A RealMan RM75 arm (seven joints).
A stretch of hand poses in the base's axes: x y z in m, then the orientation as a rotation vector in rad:
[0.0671 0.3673 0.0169 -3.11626 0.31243 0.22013]
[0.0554 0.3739 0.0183 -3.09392 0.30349 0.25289]
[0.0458 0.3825 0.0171 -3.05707 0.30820 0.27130]
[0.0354 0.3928 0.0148 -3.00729 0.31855 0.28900]
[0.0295 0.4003 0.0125 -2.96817 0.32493 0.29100]
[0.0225 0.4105 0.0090 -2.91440 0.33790 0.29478]
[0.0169 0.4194 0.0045 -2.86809 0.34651 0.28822]
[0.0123 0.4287 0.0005 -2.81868 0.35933 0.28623]
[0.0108 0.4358 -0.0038 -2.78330 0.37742 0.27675]
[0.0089 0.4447 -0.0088 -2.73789 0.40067 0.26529]
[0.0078 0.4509 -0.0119 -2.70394 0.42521 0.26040]
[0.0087 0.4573 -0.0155 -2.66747 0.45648 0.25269]
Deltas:
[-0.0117 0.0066 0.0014 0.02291 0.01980 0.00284]
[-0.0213 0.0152 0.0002 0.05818 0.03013 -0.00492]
[-0.0317 0.0255 -0.0021 0.10520 0.03988 -0.01821]
[-0.0376 0.0330 -0.0044 0.14266 0.03986 -0.02780]
[-0.0446 0.0432 -0.0079 0.19336 0.04071 -0.04401]
[-0.0502 0.0521 -0.0124 0.23763 0.03479 -0.05665]
[-0.0548 0.0614 -0.0164 0.28400 0.03197 -0.07283]
[-0.0563 0.0685 -0.0207 0.31575 0.02439 -0.09082]
[-0.0582 0.0774 -0.0257 0.35616 0.01506 -0.11435]
[-0.0593 0.0836 -0.0288 0.38463 0.01075 -0.13722]
[-0.0584 0.0900 -0.0324 0.41387 0.00441 -0.16565]

